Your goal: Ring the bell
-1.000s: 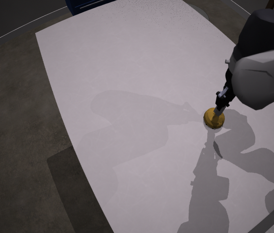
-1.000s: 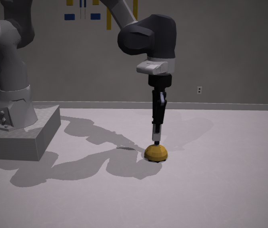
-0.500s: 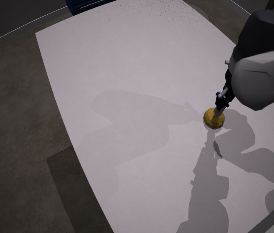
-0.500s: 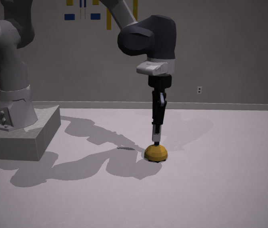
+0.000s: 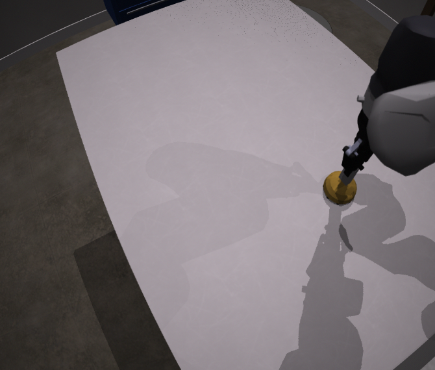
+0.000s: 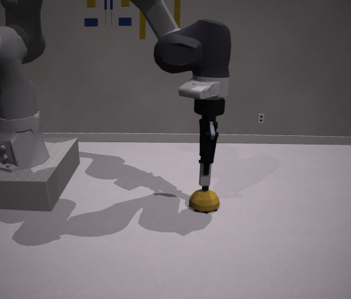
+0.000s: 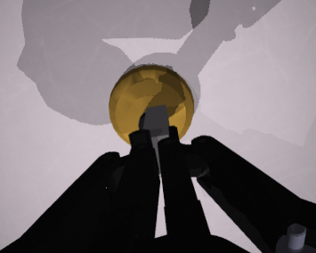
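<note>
The black button lies 1 cm to the right of my hand and 4 cm below it. Also, from my hand: bell (1 cm to the right, 6 cm below).
</note>
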